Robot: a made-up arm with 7 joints.
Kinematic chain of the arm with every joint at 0, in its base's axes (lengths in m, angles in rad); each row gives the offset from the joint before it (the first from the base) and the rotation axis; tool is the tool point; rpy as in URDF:
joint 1: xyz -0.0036 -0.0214 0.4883 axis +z
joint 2: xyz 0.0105 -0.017 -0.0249 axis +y
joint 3: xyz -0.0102 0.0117 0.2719 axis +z
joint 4: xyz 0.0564 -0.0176 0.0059 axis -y
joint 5: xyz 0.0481 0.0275 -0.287 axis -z
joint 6: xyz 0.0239 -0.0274 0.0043 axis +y
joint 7: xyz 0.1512 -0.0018 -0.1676 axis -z
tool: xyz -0.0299 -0.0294 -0.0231 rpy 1.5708 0 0
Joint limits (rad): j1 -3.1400..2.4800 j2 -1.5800..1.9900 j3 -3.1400..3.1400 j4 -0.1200..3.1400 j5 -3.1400..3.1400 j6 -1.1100..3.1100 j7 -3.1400..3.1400
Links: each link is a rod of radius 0.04 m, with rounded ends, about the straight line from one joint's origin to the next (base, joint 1, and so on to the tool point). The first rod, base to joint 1, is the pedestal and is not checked.
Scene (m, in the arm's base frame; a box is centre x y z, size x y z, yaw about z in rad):
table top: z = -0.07
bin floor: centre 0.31 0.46 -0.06 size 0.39 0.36 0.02 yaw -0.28
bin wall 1: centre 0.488 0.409 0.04 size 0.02 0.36 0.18 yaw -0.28
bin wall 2: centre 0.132 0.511 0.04 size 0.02 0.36 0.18 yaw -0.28
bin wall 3: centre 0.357 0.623 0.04 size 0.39 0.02 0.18 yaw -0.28
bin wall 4: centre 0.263 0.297 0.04 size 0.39 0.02 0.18 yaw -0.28
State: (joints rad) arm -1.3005 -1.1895 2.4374 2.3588 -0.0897 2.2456 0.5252
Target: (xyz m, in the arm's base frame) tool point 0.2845 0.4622 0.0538
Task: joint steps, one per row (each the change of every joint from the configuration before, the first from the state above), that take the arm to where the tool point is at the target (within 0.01 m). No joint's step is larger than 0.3 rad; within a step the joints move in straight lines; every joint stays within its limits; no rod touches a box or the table.
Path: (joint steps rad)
1: -0.1192 -0.0976 0.0859 -0.0112 0.0183 -0.2697 -0.0334
2: -0.1193 -0.0977 0.0859 -0.0112 0.0183 -0.2697 -0.0334
3: -0.1192 -0.0976 0.0859 -0.0113 0.0183 -0.2698 -0.0333
4: -0.1192 -0.0976 0.0859 -0.0112 0.0184 -0.2697 -0.0334

